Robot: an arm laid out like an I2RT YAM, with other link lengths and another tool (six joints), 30 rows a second.
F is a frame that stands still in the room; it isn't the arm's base.
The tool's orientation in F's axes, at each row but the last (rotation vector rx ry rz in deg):
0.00, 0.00, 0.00
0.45, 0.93, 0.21
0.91, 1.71, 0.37
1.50, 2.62, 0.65
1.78, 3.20, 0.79
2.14, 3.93, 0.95
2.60, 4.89, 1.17
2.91, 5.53, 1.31
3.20, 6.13, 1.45
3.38, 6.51, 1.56
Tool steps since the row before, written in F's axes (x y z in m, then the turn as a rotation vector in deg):
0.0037, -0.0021, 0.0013, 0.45, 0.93, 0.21
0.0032, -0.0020, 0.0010, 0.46, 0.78, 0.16
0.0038, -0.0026, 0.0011, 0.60, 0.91, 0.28
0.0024, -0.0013, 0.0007, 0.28, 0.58, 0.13
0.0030, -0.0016, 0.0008, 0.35, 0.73, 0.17
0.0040, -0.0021, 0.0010, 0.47, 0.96, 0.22
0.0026, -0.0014, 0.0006, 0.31, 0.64, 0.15
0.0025, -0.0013, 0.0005, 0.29, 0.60, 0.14
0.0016, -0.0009, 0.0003, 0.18, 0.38, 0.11
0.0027, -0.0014, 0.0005, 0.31, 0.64, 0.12
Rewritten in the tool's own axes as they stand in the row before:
0.0037, -0.0021, 0.0013, 0.45, 0.93, 0.21
0.0032, -0.0020, 0.0011, 0.46, 0.78, 0.16
0.0037, -0.0026, 0.0013, 0.60, 0.91, 0.28
0.0023, -0.0013, 0.0008, 0.28, 0.58, 0.13
0.0029, -0.0016, 0.0010, 0.35, 0.73, 0.17
0.0039, -0.0021, 0.0013, 0.47, 0.96, 0.22
0.0025, -0.0014, 0.0009, 0.31, 0.64, 0.15
0.0024, -0.0013, 0.0008, 0.29, 0.60, 0.14
0.0015, -0.0009, 0.0005, 0.18, 0.38, 0.11
0.0026, -0.0014, 0.0009, 0.31, 0.64, 0.12

